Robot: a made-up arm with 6 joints.
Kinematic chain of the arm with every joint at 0, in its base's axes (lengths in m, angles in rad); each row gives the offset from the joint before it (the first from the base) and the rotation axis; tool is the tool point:
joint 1: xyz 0 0 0.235 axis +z
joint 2: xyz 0 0.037 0 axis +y
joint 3: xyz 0 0 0.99 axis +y
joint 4: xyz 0 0 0.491 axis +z
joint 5: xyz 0 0 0 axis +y
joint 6: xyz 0 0 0.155 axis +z
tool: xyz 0 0 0
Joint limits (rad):
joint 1: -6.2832..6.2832
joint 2: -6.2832..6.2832
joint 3: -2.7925..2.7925
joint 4: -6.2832..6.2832
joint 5: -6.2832..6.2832
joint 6: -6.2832..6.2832
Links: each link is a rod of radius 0.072 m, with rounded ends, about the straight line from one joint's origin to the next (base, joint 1, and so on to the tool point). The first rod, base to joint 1, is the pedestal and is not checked.
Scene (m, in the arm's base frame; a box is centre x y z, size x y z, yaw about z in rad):
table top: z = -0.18
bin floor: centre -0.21 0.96 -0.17 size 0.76 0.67 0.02 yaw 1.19
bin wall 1: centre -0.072 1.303 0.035 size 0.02 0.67 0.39 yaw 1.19
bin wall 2: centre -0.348 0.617 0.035 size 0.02 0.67 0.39 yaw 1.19
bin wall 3: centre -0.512 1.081 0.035 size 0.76 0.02 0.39 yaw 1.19
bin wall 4: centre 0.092 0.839 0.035 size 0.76 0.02 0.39 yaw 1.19
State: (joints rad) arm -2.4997 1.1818 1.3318 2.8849 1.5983 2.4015
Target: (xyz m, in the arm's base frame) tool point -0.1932 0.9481 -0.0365
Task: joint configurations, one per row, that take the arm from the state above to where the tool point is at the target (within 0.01 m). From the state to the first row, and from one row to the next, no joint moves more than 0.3 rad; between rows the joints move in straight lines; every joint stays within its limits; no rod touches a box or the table.
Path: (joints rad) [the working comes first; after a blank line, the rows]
Joints at the target: -4.5343 1.3230 2.1085 3.2375 1.5731 2.4015
Straight joint move there: touches bin wall 2, bin wall 3.

1: -2.7893 1.0966 1.4404 2.9442 1.6373 2.4484
2: -3.0788 1.0113 1.5490 3.0035 1.6764 2.4953
3: -3.3684 0.9261 1.6576 3.0627 1.7154 2.5423
4: -3.6580 0.8409 1.7662 3.1220 1.7544 2.5892
5: -3.9499 0.8520 1.8948 3.1620 1.7176 2.5266
6: -4.2417 0.8631 2.0234 3.2020 1.6809 2.4641
7: -4.5336 0.8742 2.1521 3.2419 1.6441 2.4015
8: -4.5339 1.0986 2.1303 3.2397 1.6086 2.4015
9: -4.5343 1.3230 2.1085 3.2375 1.5731 2.4015

